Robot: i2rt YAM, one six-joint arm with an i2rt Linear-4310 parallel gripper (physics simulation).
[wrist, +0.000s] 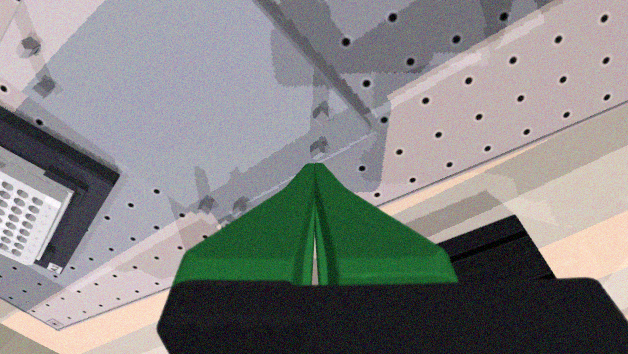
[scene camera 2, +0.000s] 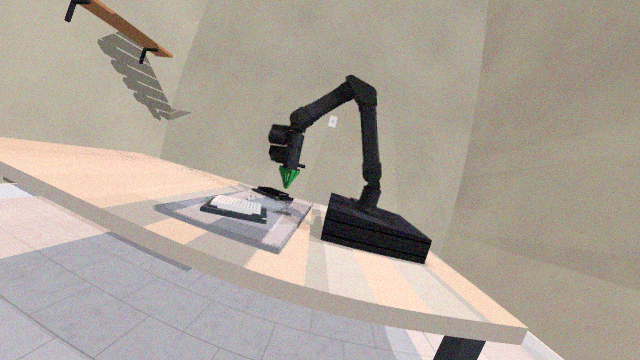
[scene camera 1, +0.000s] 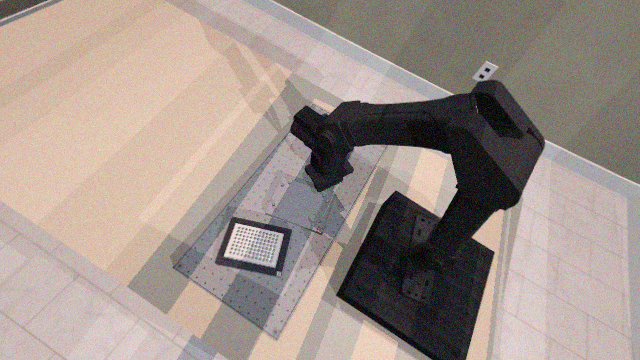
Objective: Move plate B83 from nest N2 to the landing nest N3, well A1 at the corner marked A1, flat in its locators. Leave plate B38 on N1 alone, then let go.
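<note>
A white well plate (scene camera 1: 255, 243) (scene camera 2: 235, 205) (wrist: 20, 220) lies flat in a black nest (scene camera 1: 284, 250) (scene camera 2: 232, 215) (wrist: 85, 164); its plate number is not readable. A flat grey nest (scene camera 1: 299, 202) (wrist: 175, 100) with small locator blocks lies beside it and bears no plate. Behind it, a low dark nest (scene camera 2: 272, 193) shows in scene camera 2; I cannot tell whether it holds a plate. My gripper (scene camera 2: 286, 187) (wrist: 314, 177) is shut, with its green fingertips together and nothing between them, above the board near the grey nest. In scene camera 1 the arm hides the fingertips.
The nests stand on a perforated board (scene camera 1: 250, 305) (scene camera 2: 280, 241) (wrist: 490, 102). The arm's black base block (scene camera 1: 370, 280) (scene camera 2: 375, 240) (wrist: 492, 250) stands beside the board. A wall shelf (scene camera 2: 125, 27) is high at the upper left of scene camera 2. Shadows cross the table.
</note>
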